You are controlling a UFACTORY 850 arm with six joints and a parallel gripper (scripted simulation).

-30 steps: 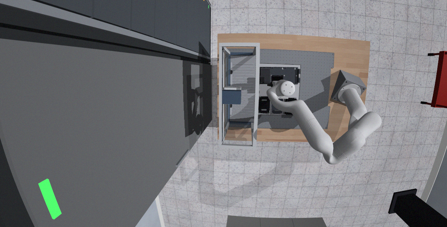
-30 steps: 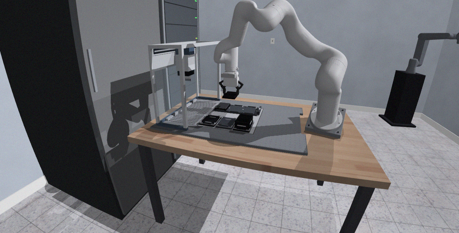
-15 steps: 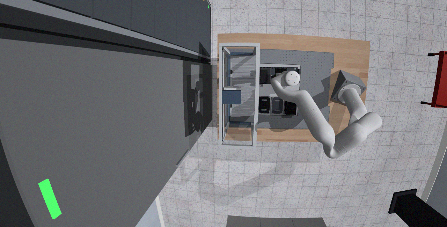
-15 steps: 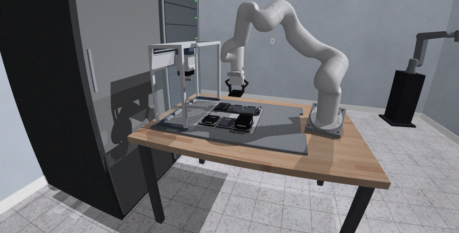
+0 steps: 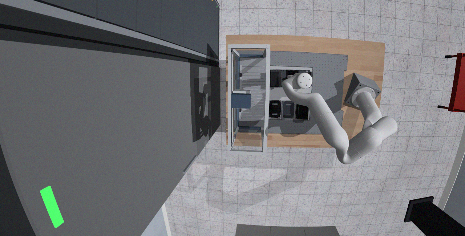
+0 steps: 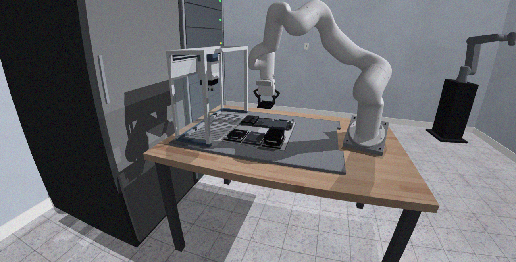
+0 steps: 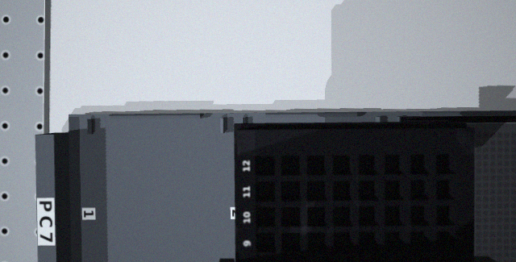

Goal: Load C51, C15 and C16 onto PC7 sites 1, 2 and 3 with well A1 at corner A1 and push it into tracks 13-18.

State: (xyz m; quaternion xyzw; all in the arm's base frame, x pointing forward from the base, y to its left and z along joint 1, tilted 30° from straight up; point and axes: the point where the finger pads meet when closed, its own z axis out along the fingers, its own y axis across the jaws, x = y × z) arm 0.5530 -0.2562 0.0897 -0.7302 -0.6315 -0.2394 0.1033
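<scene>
My gripper is now 10 mm past the plate carrier PC7 and 120 mm above it. From my hand the other things lie so: nest S2 (20 mm ahead, 240 mm to the left, 130 mm below); then plate C15 (10 mm below); then pipetting head (340 mm ahead, 80 mm to the left, 210 mm above).
</scene>
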